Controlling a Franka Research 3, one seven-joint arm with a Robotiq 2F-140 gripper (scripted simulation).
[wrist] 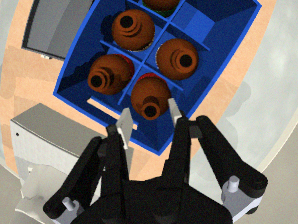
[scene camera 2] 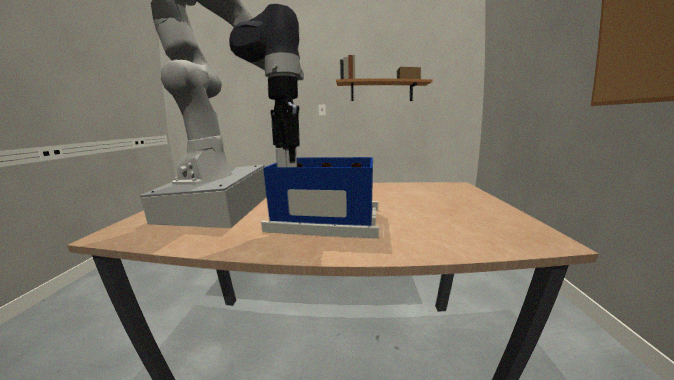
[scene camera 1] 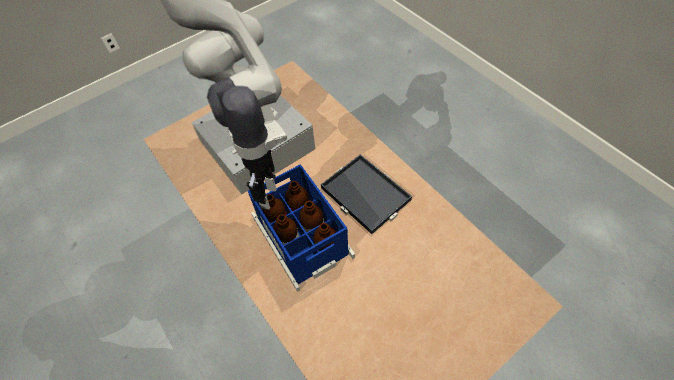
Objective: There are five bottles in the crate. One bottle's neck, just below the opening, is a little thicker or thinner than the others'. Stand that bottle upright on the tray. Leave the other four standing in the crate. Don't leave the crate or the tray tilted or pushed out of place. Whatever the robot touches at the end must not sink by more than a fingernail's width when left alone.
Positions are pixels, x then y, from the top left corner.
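You'll find my gripper in scene camera 1, in scene camera 2 [286, 172] and in the wrist view too. On my gripper, [wrist: 243, 187] and [scene camera 1: 256, 183] are the same spot.
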